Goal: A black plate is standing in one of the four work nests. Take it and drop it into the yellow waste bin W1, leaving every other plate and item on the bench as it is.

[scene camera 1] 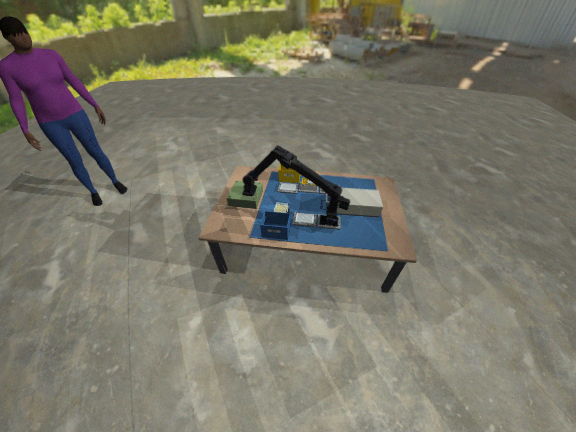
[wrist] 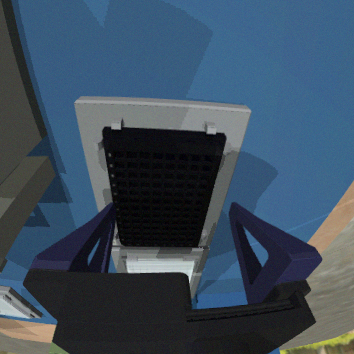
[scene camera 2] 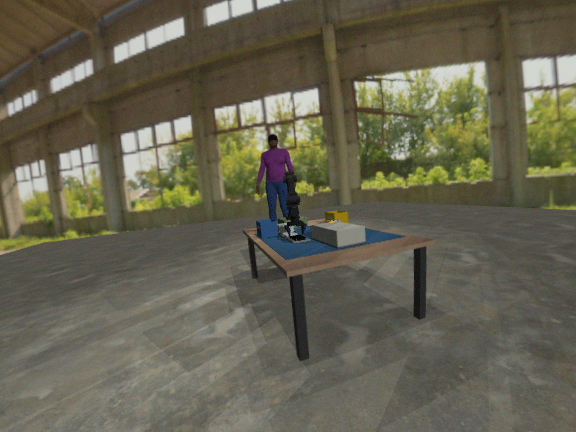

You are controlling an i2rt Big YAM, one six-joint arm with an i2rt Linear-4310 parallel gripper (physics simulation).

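Frame: origin at the arm's base, x right, y ahead, z up, level; millimetres.
Seen in the pictures: gripper, between the fingertips: (scene camera 1: pixel 329 220) (wrist: pixel 173 207) (scene camera 2: pixel 296 236); arm's base, origin of its link: (scene camera 1: pixel 249 190).
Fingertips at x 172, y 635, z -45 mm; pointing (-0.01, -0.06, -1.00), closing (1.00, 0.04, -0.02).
Note:
Pixels of each thing's middle, then the offset from my fingertips to it. "spot": a spot on its surface instead.
- black plate, middle of its body: (wrist: pixel 161 200) (scene camera 2: pixel 297 237) (scene camera 1: pixel 329 220) dz -13, dx -10, dy -5 mm
- grey work nest, middle of its body: (wrist: pixel 161 193) (scene camera 1: pixel 328 221) dz -21, dx -10, dy -5 mm
- yellow waste bin, middle of its body: (scene camera 1: pixel 289 172) (scene camera 2: pixel 336 218) dz +28, dx -500, dy -377 mm
- nest with a white plate, a spot on its surface: (wrist: pixel 160 265) spot: dz -11, dx -5, dy -117 mm
- blue bin, middle of its body: (wrist: pixel 223 335) (scene camera 1: pixel 275 225) (scene camera 2: pixel 266 228) dz +28, dx +137, dy -357 mm
- long pale box, middle of its body: (scene camera 2: pixel 337 233) (scene camera 1: pixel 357 201) dz +21, dx -212, dy +199 mm
The black plate (scene camera 2: pixel 298 238) (wrist: pixel 165 185) is a dark grid of small wells, lying flat in a grey work nest (wrist: pixel 165 111) at the front right of the blue mat. My gripper (scene camera 1: pixel 329 218) (scene camera 2: pixel 296 232) (wrist: pixel 173 207) is open and empty, pointing down above this plate. In the wrist view the left fingertip overlaps the plate's left edge and the right fingertip is out past the nest's right side, so the plate is off-centre between the fingers. Their exact height is unclear. The yellow waste bin (scene camera 1: pixel 288 174) (scene camera 2: pixel 336 216) stands at the back left of the mat.
A nest with a white plate (scene camera 1: pixel 304 218) (wrist: pixel 160 265) adjoins the black plate's nest. Another white plate (scene camera 1: pixel 287 187) is in the back row. A blue bin (scene camera 1: pixel 275 230) (scene camera 2: pixel 266 228) stands front left. A long pale box (scene camera 1: pixel 367 202) (scene camera 2: pixel 340 234) stands behind the gripper. A person (scene camera 1: pixel 55 95) stands beyond the table.

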